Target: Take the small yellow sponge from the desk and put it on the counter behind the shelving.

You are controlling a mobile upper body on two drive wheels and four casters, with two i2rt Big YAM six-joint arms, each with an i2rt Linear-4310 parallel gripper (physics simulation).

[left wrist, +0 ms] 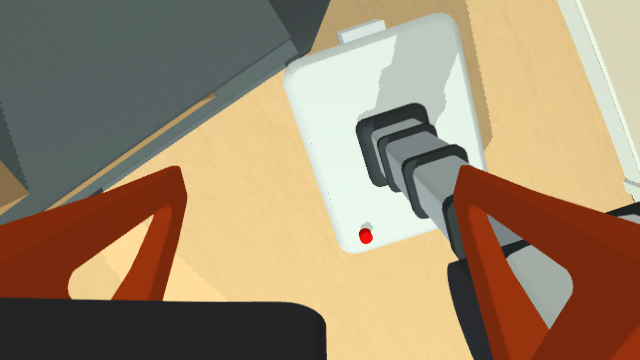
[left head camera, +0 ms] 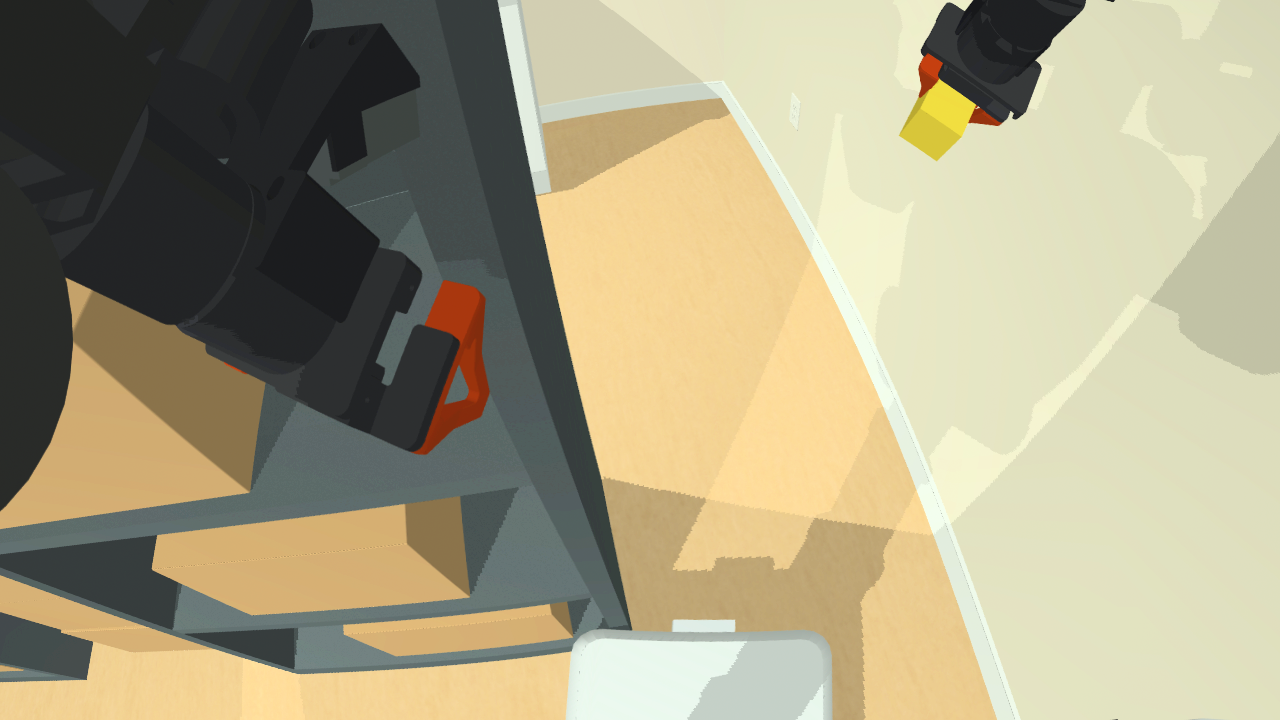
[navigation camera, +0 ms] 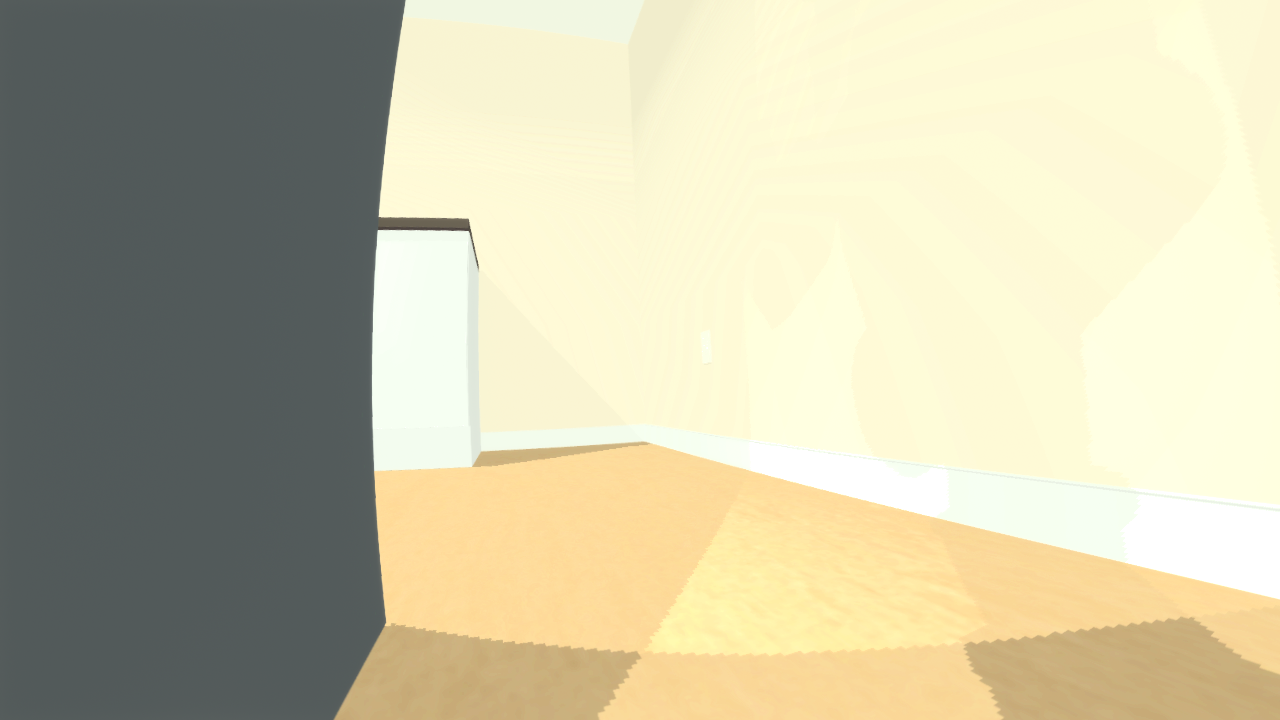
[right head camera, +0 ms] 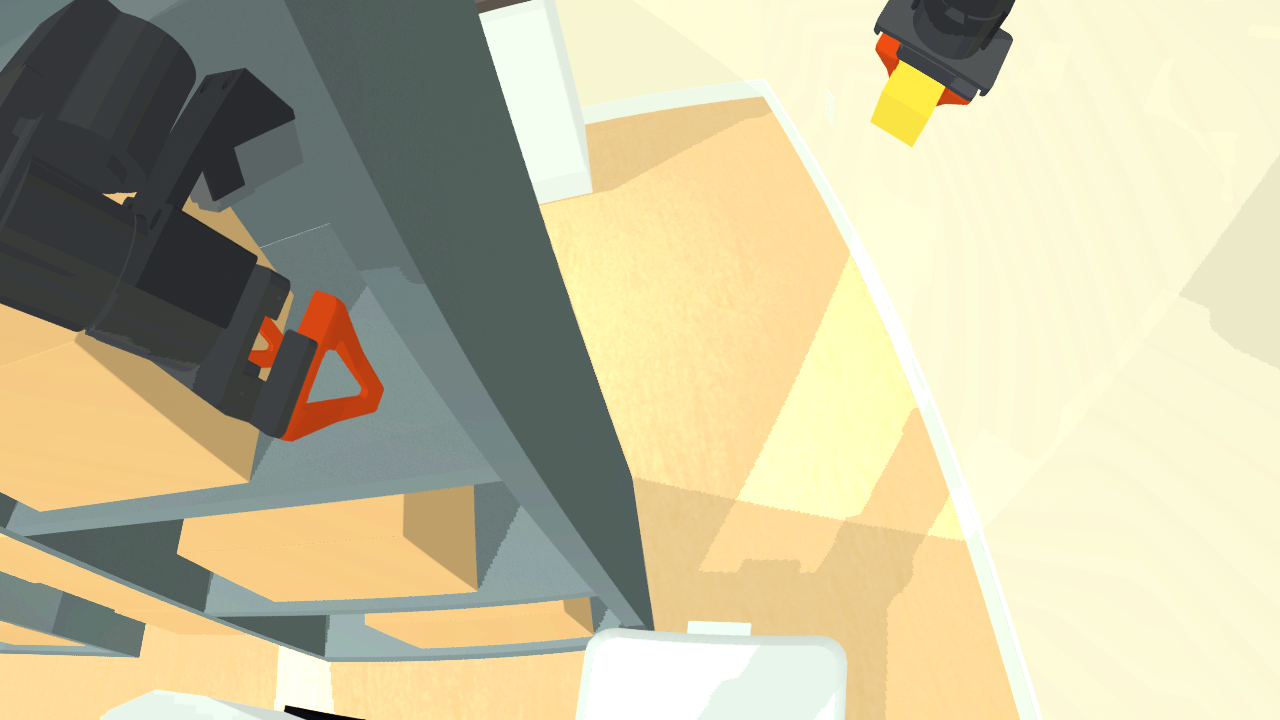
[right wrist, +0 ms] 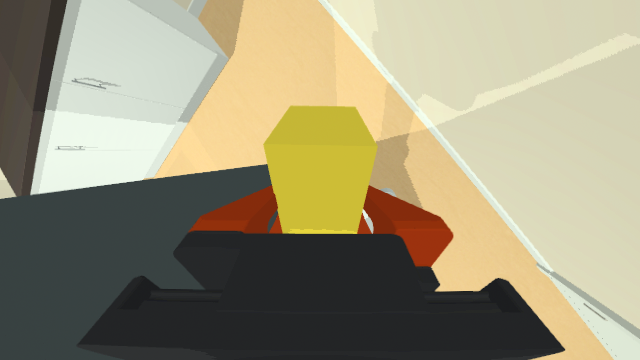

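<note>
The small yellow sponge is between the fingers of my right gripper, which is shut on it, up in the air at the upper right of the head views. My left gripper is open and empty, in front of the grey shelving. The counter has a dark top and white fronts. It stands beyond the shelving, which hides part of it. The desk does not show.
Cardboard boxes stand in the shelving. The shelving's side panel fills the left of the navigation view. A pale wall runs along the right. The white robot base is close to the shelving's corner.
</note>
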